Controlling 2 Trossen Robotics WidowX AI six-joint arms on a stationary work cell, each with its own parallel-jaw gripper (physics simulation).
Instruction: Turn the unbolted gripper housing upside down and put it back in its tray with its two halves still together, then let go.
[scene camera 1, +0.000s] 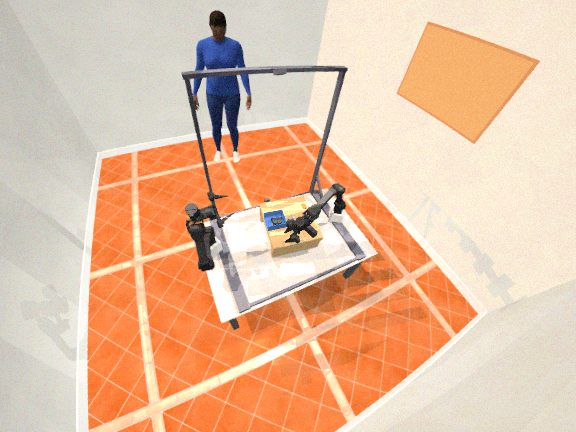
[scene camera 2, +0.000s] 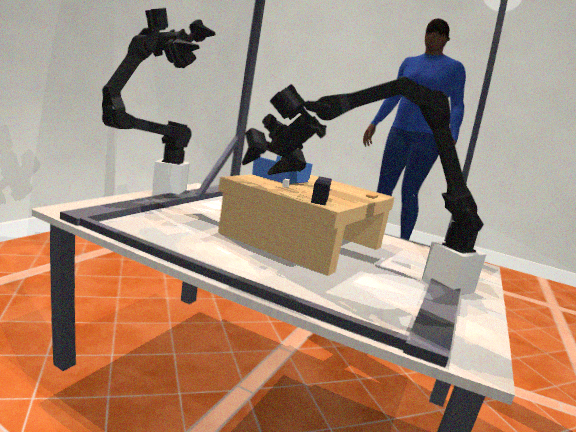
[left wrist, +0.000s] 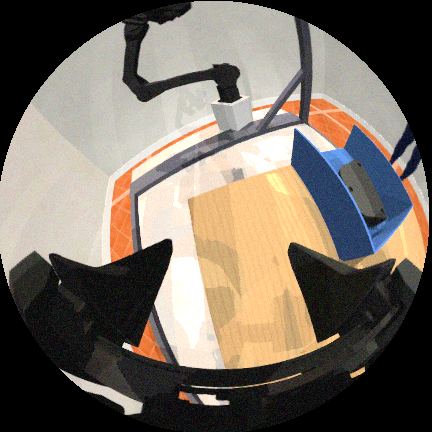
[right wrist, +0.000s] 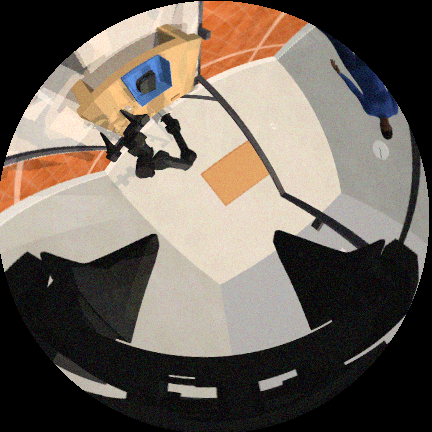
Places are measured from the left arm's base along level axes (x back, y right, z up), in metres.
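Pixels of known places: left gripper, between the fingertips: (scene camera 1: 284, 237) (scene camera 2: 255, 168) (left wrist: 232, 247) (right wrist: 109, 120); right gripper, between the fingertips: (scene camera 1: 232, 204) (scene camera 2: 207, 40) (right wrist: 217, 238); left arm's base, origin of its link: (scene camera 1: 337, 210) (scene camera 2: 458, 248) (right wrist: 164, 116); right arm's base, origin of its link: (scene camera 1: 210, 241) (scene camera 2: 172, 162) (left wrist: 229, 98).
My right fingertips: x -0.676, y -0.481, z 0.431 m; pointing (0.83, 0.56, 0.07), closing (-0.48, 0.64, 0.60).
For each thing: its top centre in the pictures, then the offset to it from my right fingertips.
- dark grey gripper housing, centre of its top: (left wrist: 362, 185) (right wrist: 148, 85) (scene camera 1: 277, 220) dy +0.209, dx +0.222, dz -0.338 m
- blue tray, centre of its top: (left wrist: 368, 163) (scene camera 2: 283, 159) (right wrist: 153, 85) (scene camera 1: 275, 217) dy +0.211, dx +0.207, dz -0.318 m
- black block, centre of its top: (scene camera 2: 323, 180) (right wrist: 137, 130) (scene camera 1: 310, 227) dy +0.185, dx +0.455, dz -0.325 m
- small white cube, centre of its top: (scene camera 2: 286, 179) dy +0.161, dx +0.323, dz -0.355 m
- small brown piece, centre of its top: (scene camera 2: 372, 194) dy +0.411, dx +0.398, dz -0.367 m
The dark grey gripper housing (scene camera 1: 277, 220) (left wrist: 361, 192) (right wrist: 146, 82) lies inside the blue tray (scene camera 1: 272, 213) (scene camera 2: 260, 168) (left wrist: 320, 195) (right wrist: 164, 70). A broad face with small dark holes points up, and I see no gap between its halves. In scene camera 2 the tray walls and my left gripper hide it. My left gripper (scene camera 1: 286, 236) (scene camera 2: 258, 168) (left wrist: 232, 247) (right wrist: 109, 120) is open and empty, tilted above the wooden bench beside the tray. My right gripper (scene camera 1: 227, 206) (scene camera 2: 206, 41) (right wrist: 217, 238) is open and empty, raised high, away from the tray.
The tray stands on a wooden bench (scene camera 1: 295, 246) (scene camera 2: 275, 225) (left wrist: 220, 215). A black block (scene camera 2: 321, 190), a small white cube (scene camera 2: 286, 183) and a small brown piece (scene camera 2: 372, 196) are on the bench top. A dark frame (scene camera 1: 265, 70) spans the table, and a person (scene camera 1: 220, 55) (scene camera 2: 432, 95) stands behind it.
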